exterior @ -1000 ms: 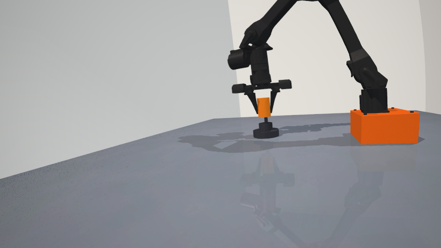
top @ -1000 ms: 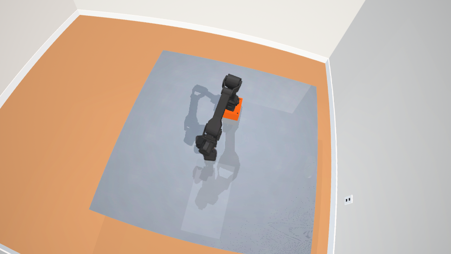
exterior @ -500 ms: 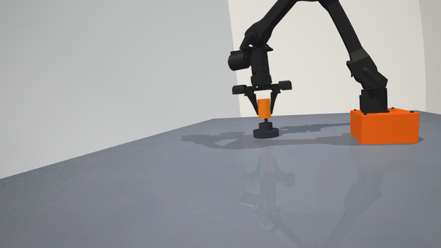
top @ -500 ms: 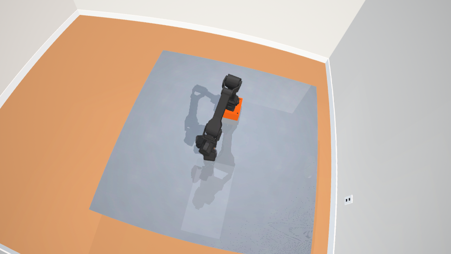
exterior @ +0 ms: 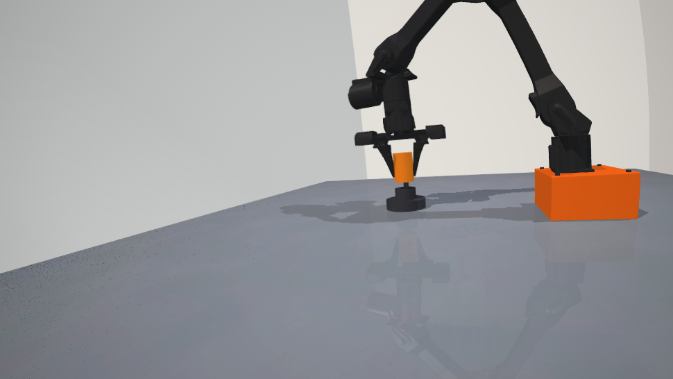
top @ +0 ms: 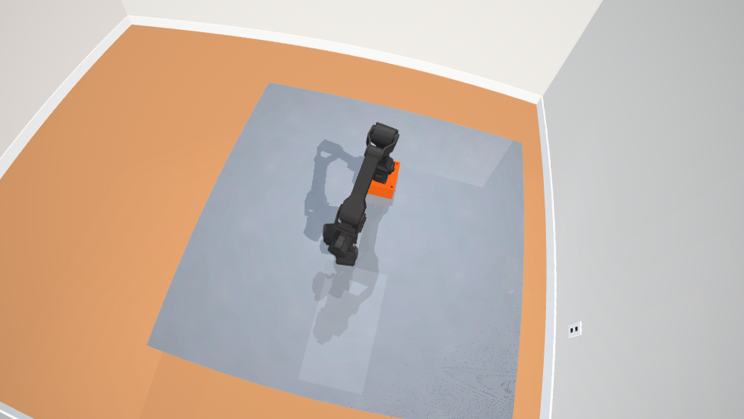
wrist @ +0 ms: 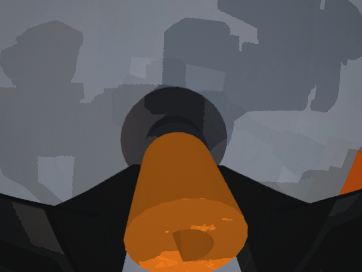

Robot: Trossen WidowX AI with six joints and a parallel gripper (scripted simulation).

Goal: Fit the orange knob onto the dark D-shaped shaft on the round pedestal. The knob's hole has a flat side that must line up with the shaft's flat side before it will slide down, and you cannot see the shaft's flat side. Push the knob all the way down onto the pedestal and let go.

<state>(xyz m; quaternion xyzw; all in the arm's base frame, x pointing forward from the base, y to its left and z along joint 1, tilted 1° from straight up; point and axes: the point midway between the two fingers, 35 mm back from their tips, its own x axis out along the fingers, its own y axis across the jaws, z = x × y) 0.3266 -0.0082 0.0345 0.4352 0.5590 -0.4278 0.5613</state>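
The round dark pedestal is 40 mm below my gripper tip. The rest, counted from my gripper tip: orange knob 20 mm above.
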